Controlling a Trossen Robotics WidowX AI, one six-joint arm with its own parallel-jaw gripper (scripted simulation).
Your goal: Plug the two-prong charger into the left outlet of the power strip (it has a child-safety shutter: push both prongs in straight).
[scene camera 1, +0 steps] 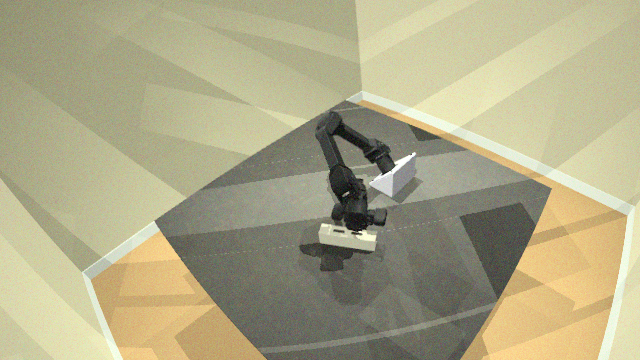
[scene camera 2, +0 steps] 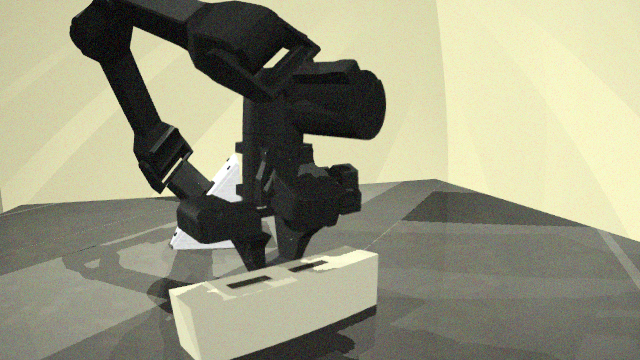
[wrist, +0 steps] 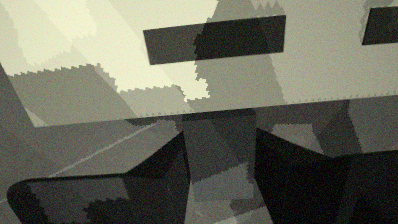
Path:
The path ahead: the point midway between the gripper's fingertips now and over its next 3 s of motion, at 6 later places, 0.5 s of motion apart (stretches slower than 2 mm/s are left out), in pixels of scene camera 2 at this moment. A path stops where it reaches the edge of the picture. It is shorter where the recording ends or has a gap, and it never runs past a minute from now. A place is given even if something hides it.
The gripper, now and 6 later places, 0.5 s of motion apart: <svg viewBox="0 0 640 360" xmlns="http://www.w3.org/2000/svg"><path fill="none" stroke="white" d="M274 286L276 287L278 288L277 287L274 286L271 285L264 280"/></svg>

